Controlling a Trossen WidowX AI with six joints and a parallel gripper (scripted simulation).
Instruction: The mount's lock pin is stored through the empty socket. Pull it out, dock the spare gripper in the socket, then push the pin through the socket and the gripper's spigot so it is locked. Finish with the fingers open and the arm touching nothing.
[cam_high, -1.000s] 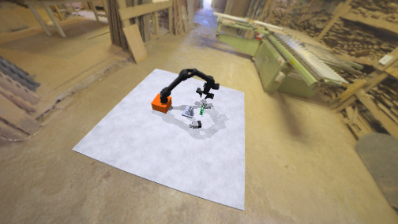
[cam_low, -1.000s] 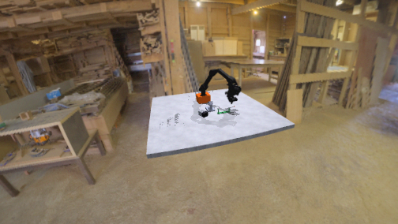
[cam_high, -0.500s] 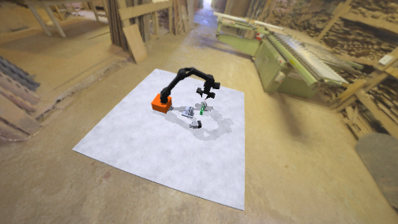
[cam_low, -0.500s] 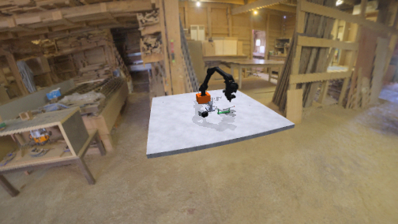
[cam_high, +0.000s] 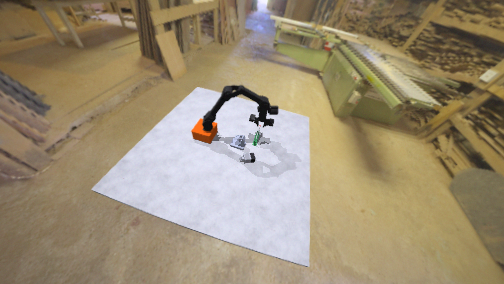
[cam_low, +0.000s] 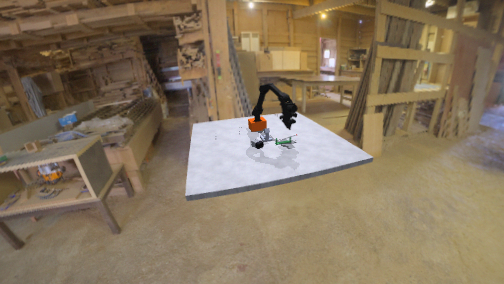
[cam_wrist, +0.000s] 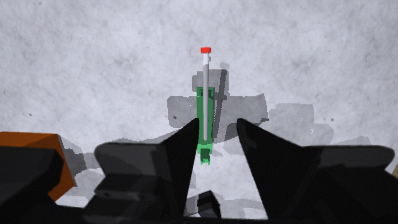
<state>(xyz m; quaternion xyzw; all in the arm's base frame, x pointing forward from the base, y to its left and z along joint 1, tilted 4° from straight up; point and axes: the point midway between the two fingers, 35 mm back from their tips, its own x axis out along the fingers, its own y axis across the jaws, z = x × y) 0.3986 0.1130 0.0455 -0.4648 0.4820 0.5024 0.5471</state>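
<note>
My gripper tip is now 1 cm past the green strip, 4 cm to the left of it and 9 cm above it. The rest, counted from my gripper tip: grey mount (13 cm behind, 14 cm to the right, 6 cm below); then spare gripper (5 cm behind, 26 cm to the right, 9 cm below).
</note>
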